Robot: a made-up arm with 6 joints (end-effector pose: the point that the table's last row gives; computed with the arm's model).
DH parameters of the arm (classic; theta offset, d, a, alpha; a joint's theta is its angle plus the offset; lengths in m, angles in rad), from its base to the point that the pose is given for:
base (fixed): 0.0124 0 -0.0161 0
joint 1: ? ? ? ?
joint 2: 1.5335 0 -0.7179 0
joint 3: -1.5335 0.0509 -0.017 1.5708
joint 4: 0 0.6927 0.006 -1.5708
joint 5: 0 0.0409 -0.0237 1.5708
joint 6: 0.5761 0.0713 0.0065 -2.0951
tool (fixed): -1.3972 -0.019 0 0
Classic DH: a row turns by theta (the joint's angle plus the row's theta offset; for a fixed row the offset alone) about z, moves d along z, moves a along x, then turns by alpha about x.
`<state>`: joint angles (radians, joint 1 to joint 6).
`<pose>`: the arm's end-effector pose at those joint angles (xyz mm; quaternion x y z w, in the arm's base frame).
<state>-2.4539 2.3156 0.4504 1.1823 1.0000 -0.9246</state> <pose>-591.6 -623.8 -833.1 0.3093 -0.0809 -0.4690 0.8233</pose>
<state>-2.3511 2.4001 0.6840 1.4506 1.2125 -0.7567</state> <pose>-334.5 -503.5 -916.9 0.4806 -0.2881 -0.4539 0.6929</pose>
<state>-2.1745 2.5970 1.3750 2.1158 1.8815 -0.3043</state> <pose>102.2 -24.8 -790.4 0.6596 -0.6138 -0.4227 0.0973</pose>
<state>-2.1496 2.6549 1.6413 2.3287 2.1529 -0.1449</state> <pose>168.4 119.6 -640.8 -0.6013 0.6689 0.4271 0.0925</pose>
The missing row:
joint 1: -0.0124 0.3311 0.0035 -1.5708
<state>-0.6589 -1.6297 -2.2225 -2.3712 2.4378 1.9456</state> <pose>-254.5 131.7 -206.8 -0.7200 0.2749 -0.6247 0.1254</pose>
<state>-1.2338 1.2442 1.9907 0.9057 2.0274 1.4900</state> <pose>331.0 -535.7 -79.4 -0.8302 -0.4991 0.1382 0.2062</pose>
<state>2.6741 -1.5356 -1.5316 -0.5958 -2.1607 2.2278</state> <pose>585.5 -445.1 -297.9 -0.4235 -0.5831 -0.6865 0.0965</pose>
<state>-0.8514 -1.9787 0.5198 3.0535 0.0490 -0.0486</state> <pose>-933.1 1078.6 88.7 -0.0440 -0.5744 0.8026 0.1549</pose>
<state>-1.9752 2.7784 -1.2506 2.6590 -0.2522 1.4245</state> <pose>-436.9 -962.2 -277.5 -0.3927 0.8521 0.2224 0.2652</pose>
